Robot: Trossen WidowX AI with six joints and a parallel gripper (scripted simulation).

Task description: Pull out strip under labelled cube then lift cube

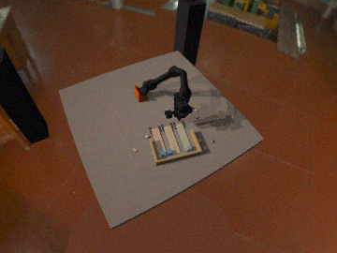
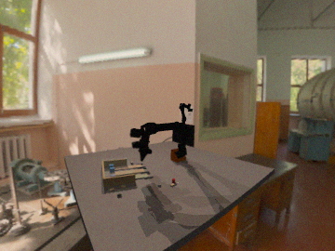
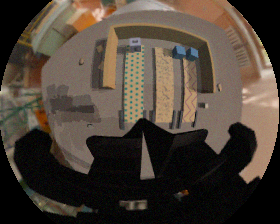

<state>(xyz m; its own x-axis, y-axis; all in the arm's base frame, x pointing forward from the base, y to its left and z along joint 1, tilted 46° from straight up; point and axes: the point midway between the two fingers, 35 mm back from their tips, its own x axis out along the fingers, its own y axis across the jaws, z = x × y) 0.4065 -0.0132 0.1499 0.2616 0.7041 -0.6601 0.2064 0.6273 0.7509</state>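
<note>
My gripper tip is now 10 cm above the speckled tan strip, 9 cm to the left of it and 6 cm short of it. Round my gripper tip: red piece 20 cm to the left, 12 cm behind, 9 cm below.
</note>
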